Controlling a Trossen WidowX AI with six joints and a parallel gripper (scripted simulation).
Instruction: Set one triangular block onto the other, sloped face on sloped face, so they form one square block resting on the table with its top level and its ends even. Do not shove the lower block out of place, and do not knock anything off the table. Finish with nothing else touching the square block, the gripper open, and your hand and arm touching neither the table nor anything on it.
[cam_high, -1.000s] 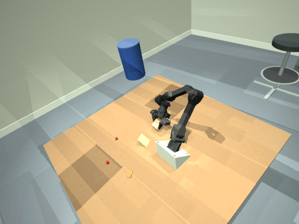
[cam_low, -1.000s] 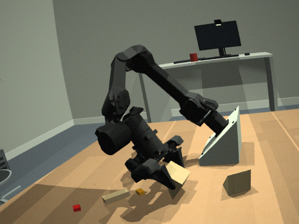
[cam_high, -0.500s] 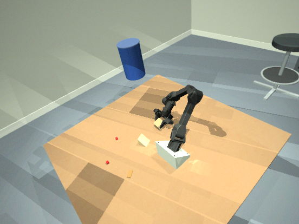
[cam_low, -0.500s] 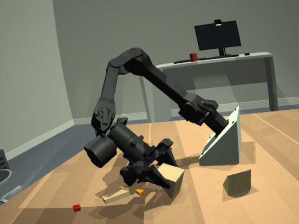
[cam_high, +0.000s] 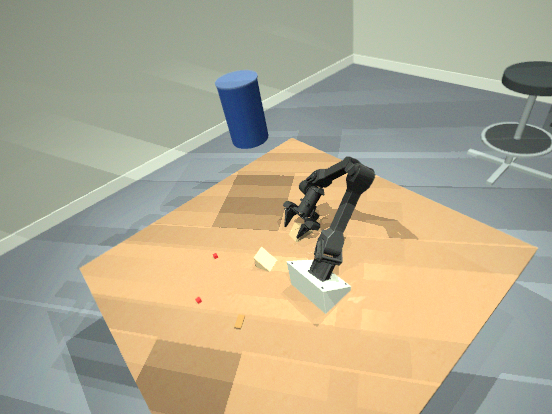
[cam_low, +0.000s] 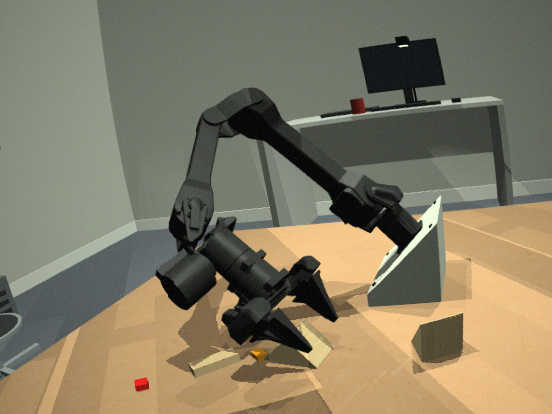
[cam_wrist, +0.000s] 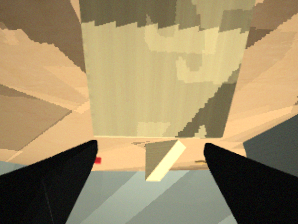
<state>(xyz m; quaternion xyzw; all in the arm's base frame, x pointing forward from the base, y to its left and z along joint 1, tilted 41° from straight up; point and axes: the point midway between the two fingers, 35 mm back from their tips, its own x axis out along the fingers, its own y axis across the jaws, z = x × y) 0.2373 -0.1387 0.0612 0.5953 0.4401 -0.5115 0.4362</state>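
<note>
My gripper tip is 11 cm to the left of the orange cube, 3 cm above it and 1 cm past it. The rest, counted from my gripper tip: red cube 26 cm to the right, 10 cm ahead, 3 cm below; pale bar 17 cm to the right, 3 cm below, 2 cm ahead.
</note>
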